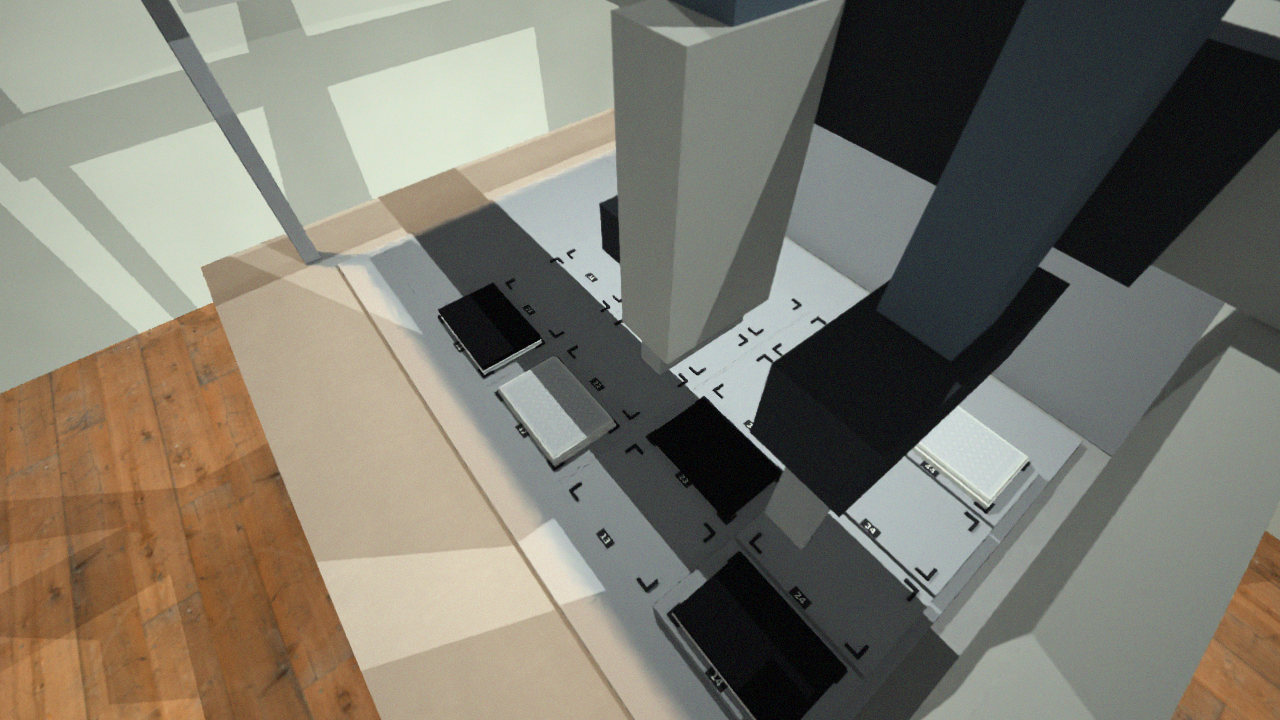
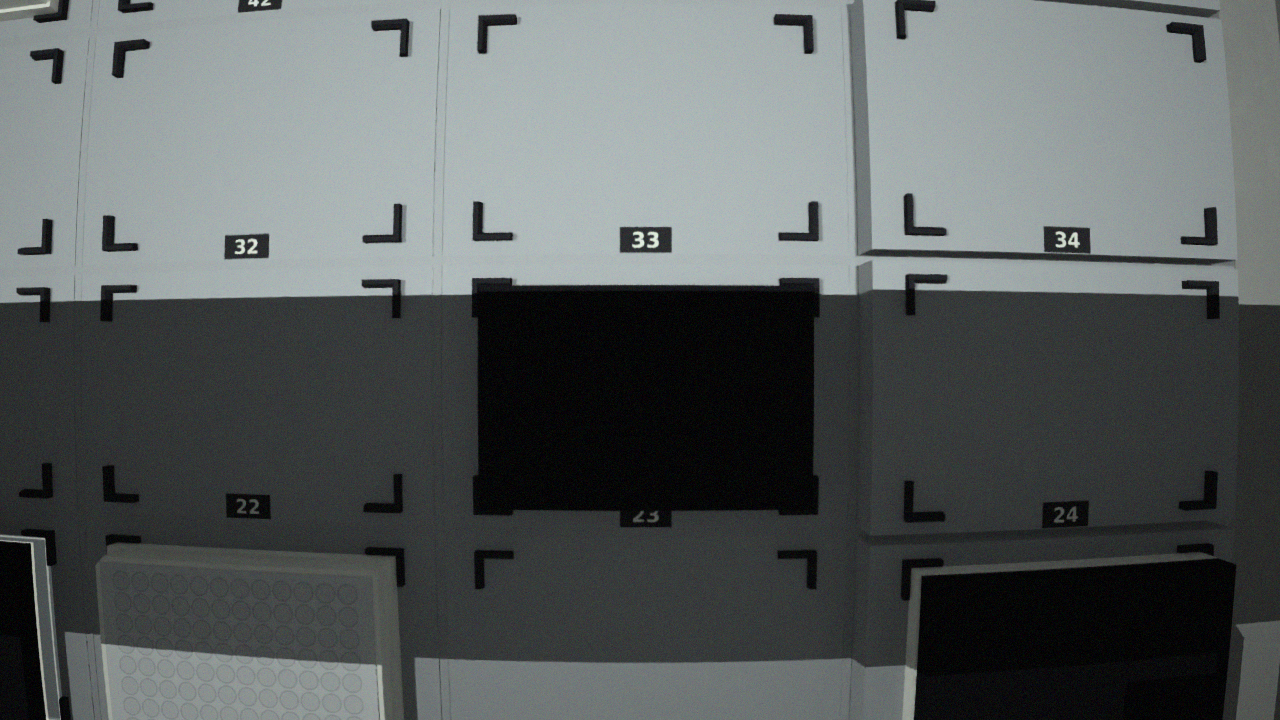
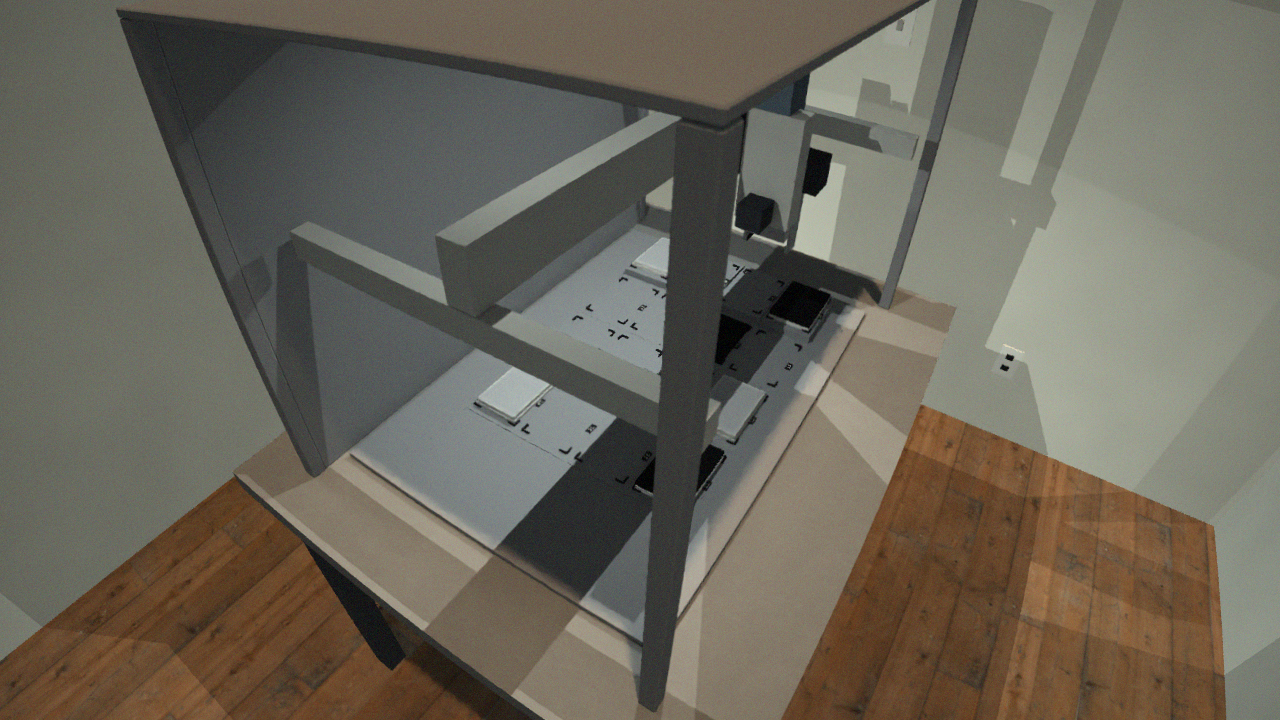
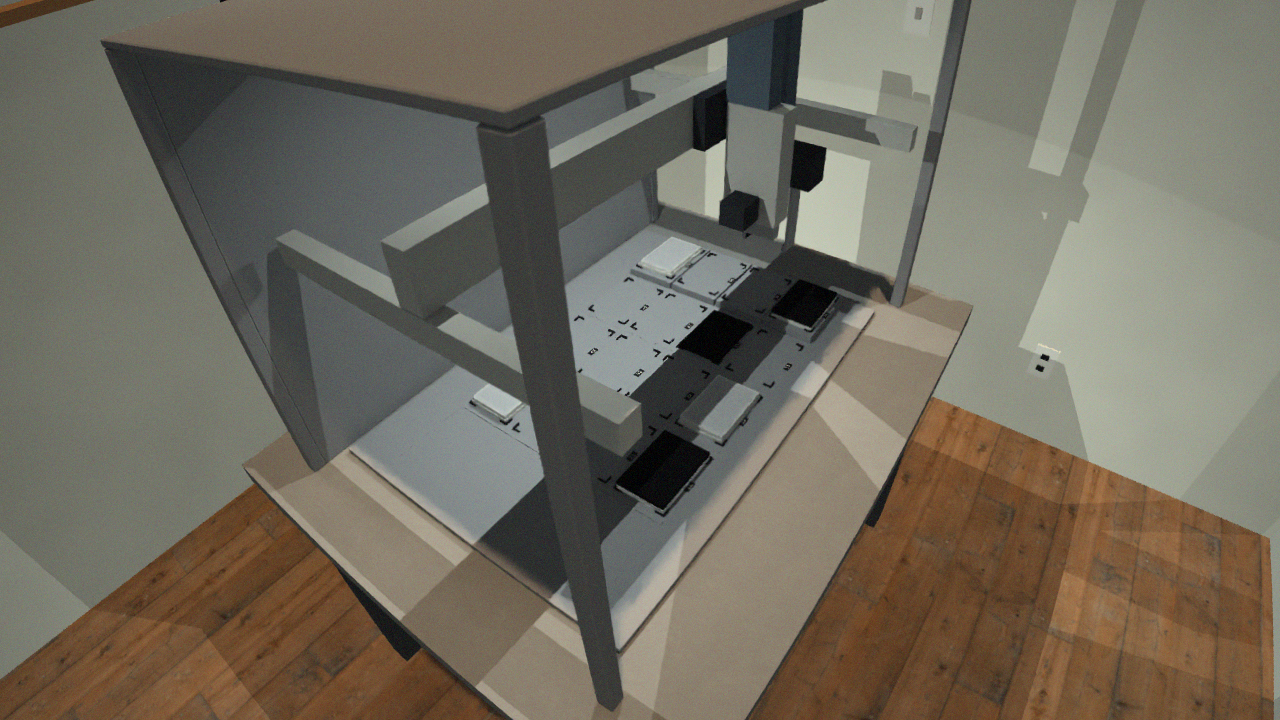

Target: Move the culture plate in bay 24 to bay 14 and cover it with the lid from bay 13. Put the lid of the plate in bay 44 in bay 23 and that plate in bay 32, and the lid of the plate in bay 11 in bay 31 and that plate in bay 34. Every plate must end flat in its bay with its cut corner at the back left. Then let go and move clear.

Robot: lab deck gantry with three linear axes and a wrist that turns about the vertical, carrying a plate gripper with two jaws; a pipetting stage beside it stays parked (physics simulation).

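Where they show: gripper, between the fingertips: (image 3: pixel 768 242) (image 4: pixel 768 240); robot's base, origin of its link: (image 1: pixel 440 317) (image 4: pixel 663 514).
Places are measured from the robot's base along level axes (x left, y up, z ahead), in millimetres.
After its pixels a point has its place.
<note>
My gripper (image 1: pixel 872 461) hangs raised over the back of the deck. Its jaws stand apart with no plate or lid between them; the far jaw is mostly hidden. A black lid (image 1: pixel 716 456) {x 148, y 8, z 397 mm} (image 2: pixel 644 394) {x 151, y 8, z 391 mm} (image 4: pixel 716 335) {x 146, y 8, z 388 mm} lies in bay 23. The white plate (image 1: pixel 973 458) {x 354, y 29, z 579 mm} (image 4: pixel 671 257) {x 354, y 29, z 542 mm} in bay 44 has no black lid on it. The pale plate in bay 14 is covered by a black lid (image 1: pixel 760 635) {x 47, y 31, z 556 mm} (image 2: pixel 1074 644) {x 59, y 31, z 550 mm} (image 4: pixel 805 302) {x 40, y 31, z 551 mm}. The plate in bay 11 carries a black lid (image 1: pixel 490 326) {x 42, y 17, z 73 mm} (image 4: pixel 664 470) {x 38, y 17, z 58 mm}. Cut corners cannot be made out.
A white plate (image 1: pixel 554 407) {x 40, y 14, z 233 mm} (image 2: pixel 241 626) {x 59, y 14, z 232 mm} (image 4: pixel 721 408) {x 36, y 14, z 221 mm} sits in bay 12, and another white plate (image 3: pixel 512 392) {x 363, y 14, z 47 mm} (image 4: pixel 496 400) {x 362, y 14, z 21 mm} in bay 41. The pale pipetting stage (image 1: pixel 716 179) (image 4: pixel 756 161) hangs beside the gripper. Bays 13, 24, 32, 33 and 34 hold no plate.
</note>
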